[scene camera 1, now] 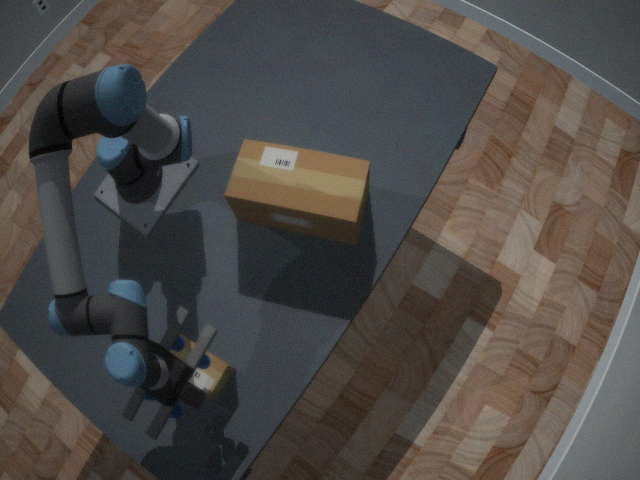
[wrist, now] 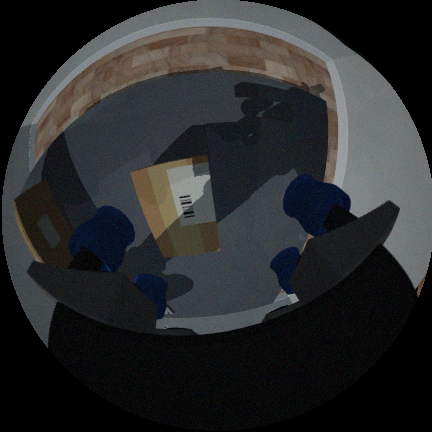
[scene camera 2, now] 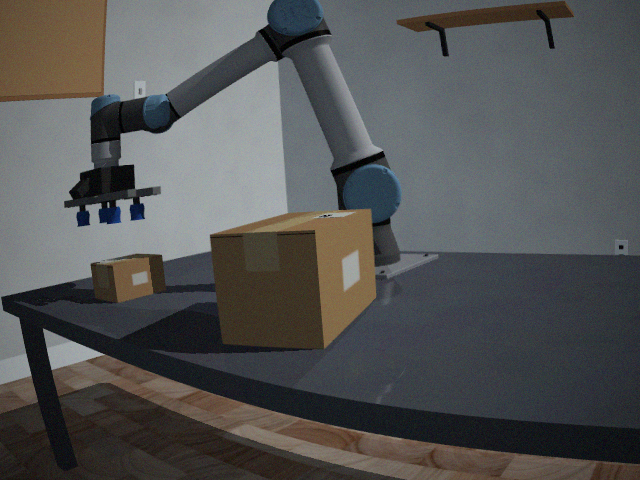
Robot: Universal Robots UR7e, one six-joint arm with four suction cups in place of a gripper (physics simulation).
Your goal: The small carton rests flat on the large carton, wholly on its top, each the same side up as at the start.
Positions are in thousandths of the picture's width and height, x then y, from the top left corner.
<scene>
small carton: scene camera 1 332,793; wrist 406,455; scene camera 2 188,582
large carton: scene camera 1 493,403; wrist 105,536; scene camera 2 465,584
</scene>
